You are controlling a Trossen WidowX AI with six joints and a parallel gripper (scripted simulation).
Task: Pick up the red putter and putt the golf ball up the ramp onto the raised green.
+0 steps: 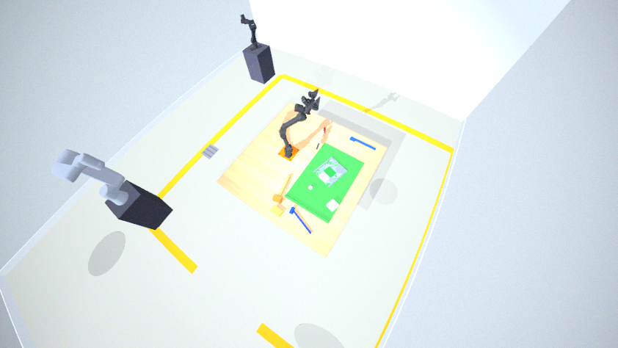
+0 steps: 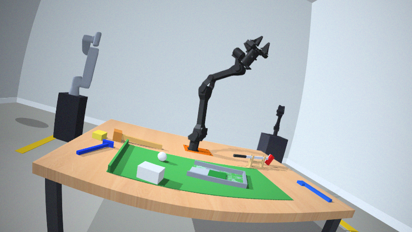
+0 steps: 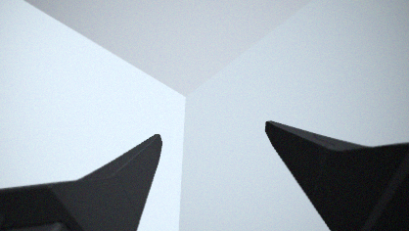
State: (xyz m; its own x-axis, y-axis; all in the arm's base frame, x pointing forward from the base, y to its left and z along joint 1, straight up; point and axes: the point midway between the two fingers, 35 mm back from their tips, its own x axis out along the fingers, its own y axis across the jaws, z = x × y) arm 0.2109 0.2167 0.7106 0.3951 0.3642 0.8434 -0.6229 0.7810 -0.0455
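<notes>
Right now my gripper tip is 690 mm above the red putter, 100 mm to the right of it and 30 mm past it. From my gripper tip the other things lie so: white block 720 mm below, 480 mm to the right, 440 mm ahead; white golf ball 720 mm below, 430 mm to the right, 180 mm ahead; wooden stand 710 mm below, 120 mm to the left, 30 mm behind.
</notes>
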